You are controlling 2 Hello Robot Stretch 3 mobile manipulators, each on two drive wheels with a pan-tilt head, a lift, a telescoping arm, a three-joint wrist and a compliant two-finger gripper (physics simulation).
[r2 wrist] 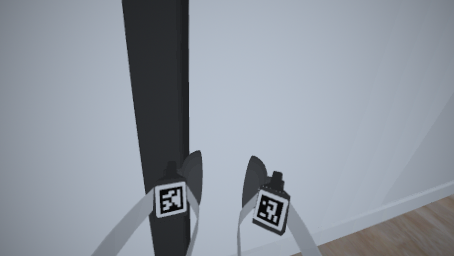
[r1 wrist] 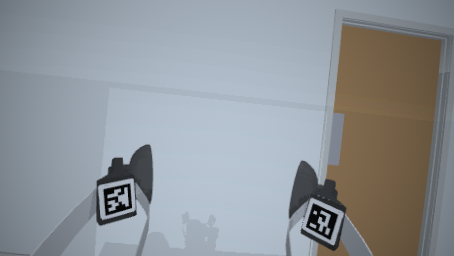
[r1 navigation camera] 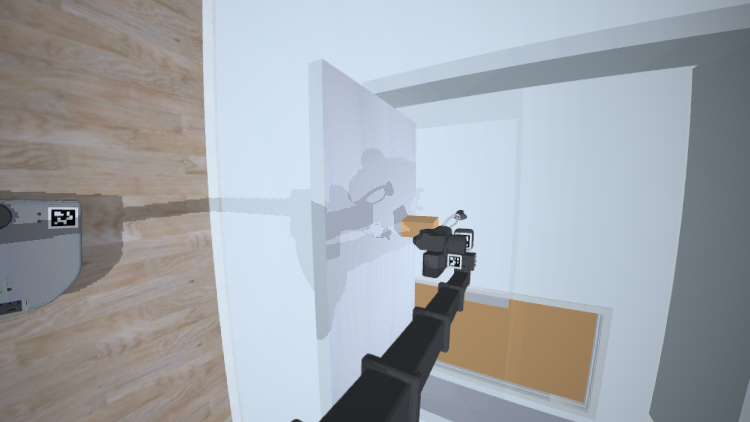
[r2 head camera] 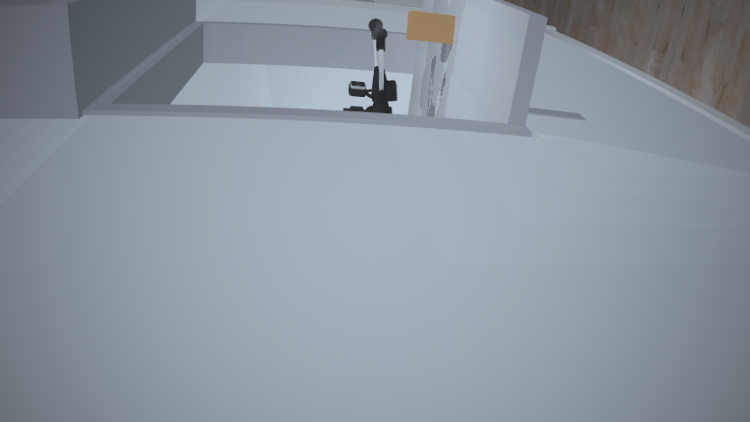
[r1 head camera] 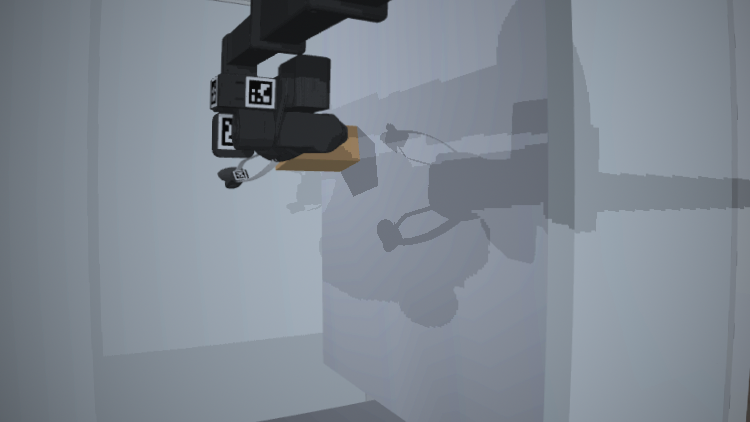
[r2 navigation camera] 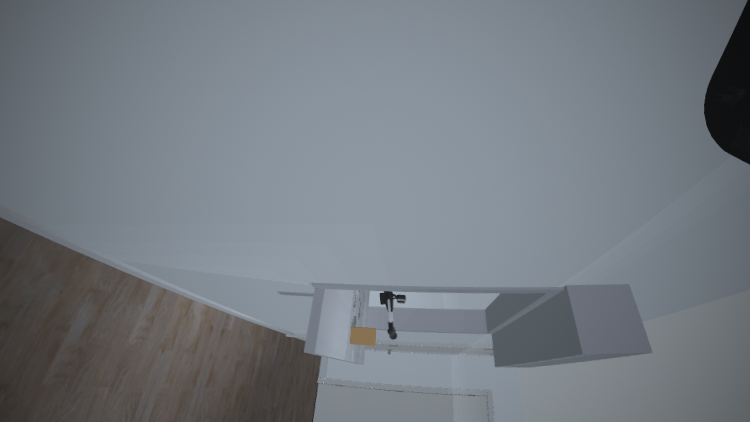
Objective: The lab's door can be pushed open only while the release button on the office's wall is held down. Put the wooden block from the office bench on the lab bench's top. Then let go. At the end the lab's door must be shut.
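The wooden block rests on a pale slab-like surface at a wall opening; I cannot tell which bench this is. The r1 gripper is open and empty, just above the block and clear of it. The r2 gripper has its fingers apart with nothing between them, near a pale wall. An orange-brown door looks shut in its frame; I cannot tell if it is the lab's door. The release button does not show.
A grey box-like structure juts out at the opening's other end. A dark bar stands beside the r2 gripper's left finger. The r1 arm reaches over the slab. Wooden floor shows in the r1 navigation view.
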